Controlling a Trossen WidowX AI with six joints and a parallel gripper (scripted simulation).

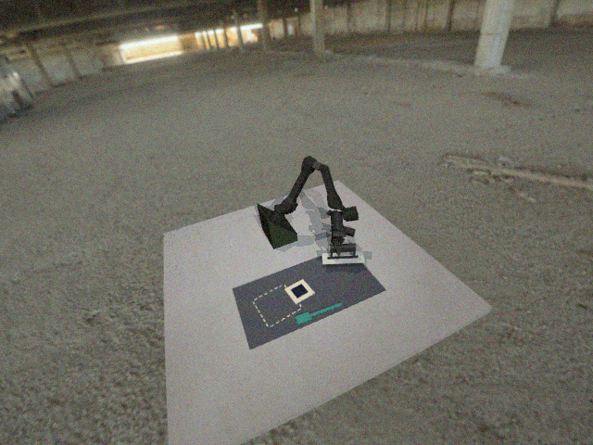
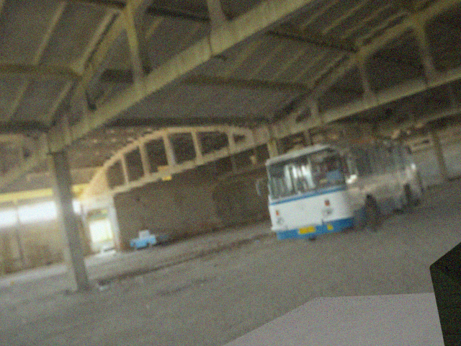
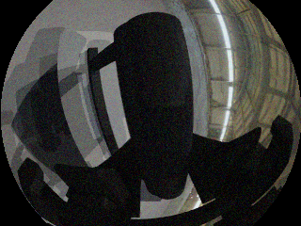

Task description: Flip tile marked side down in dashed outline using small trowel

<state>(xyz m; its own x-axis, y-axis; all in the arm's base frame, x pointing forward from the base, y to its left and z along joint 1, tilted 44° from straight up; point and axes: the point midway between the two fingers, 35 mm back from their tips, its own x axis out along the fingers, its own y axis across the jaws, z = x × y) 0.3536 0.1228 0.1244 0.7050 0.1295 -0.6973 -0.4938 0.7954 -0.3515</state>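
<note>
Right now the dark mat is 2 cm ahead of my gripper tip, 20 cm to the right of it and 12 cm below it. Also, from my gripper tip: cream tile 2 cm ahead, 23 cm to the right, 9 cm below; then teal trowel 16 cm ahead, 24 cm to the right, 9 cm below.
</note>
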